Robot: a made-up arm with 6 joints.
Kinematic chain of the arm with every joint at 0, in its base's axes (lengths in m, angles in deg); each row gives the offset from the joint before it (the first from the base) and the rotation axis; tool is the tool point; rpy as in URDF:
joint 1: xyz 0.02 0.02 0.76 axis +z
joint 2: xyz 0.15 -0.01 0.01 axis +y
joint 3: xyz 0.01 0 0.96 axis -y
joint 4: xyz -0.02 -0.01 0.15 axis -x
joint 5: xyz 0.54 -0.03 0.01 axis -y
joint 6: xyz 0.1 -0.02 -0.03 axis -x
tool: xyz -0.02 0 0.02 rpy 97.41 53.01 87.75
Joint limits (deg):
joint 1: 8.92..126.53
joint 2: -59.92..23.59
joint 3: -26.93..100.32
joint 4: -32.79..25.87
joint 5: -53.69..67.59
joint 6: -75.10..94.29
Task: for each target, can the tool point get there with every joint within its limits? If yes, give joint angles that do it. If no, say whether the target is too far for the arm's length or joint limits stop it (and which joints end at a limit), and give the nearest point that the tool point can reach.
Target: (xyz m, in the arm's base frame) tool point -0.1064 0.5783 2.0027
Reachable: yes | joints 107.45 -8.97 -0.13 12.07 30.76 47.29
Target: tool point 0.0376 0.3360 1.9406
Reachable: yes | joints 98.72 -22.11 -2.08 -16.56 -36.75 -36.29
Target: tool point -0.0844 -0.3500 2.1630
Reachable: yes | joints 66.48 -36.76 29.11 6.32 53.11 31.82
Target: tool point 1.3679 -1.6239 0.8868
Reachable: no: too far | nearest point 0.8420 -0.9970 1.2352 | short by 0.889 m
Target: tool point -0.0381 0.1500 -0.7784
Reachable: no: joint limits stop it (at a limit: joint 2, joint 3, joint 4, joint 6) | nearest point -0.3683 0.8887 1.2486 | short by 2.183 m
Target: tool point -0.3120 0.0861 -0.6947
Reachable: no: joint limits stop it (at a limit: joint 1, joint 2, joint 3, joint 4, joint 6) | nearest point -0.5091 0.8108 1.2486 | short by 2.083 m
